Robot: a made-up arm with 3 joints.
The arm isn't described. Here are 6 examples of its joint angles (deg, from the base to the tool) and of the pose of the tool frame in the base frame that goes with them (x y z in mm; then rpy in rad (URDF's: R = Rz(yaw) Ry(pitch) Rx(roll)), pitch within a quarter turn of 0, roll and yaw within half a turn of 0).
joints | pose
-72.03 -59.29 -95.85 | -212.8 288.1 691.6 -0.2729 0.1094 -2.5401
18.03 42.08 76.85 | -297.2 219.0 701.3 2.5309 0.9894 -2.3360
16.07 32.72 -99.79 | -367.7 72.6 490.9 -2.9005 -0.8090 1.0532
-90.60 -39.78 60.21 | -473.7 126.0 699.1 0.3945 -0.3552 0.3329
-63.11 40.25 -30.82 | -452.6 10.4 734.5 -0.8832 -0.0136 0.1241
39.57 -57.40 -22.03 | -349.2 -34.0 210.7 -2.2430 -1.1283 0.7202
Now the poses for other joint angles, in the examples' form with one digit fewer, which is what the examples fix.
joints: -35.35 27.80 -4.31
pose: -473 81 714 -1.169 0.300 0.190
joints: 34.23 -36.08 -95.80
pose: -276 -4 300 1.924 -0.848 2.643
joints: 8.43 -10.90 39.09
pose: -495 111 531 -1.491 0.500 0.077
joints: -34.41 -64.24 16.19
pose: -394 326 450 -0.254 -0.496 -0.550
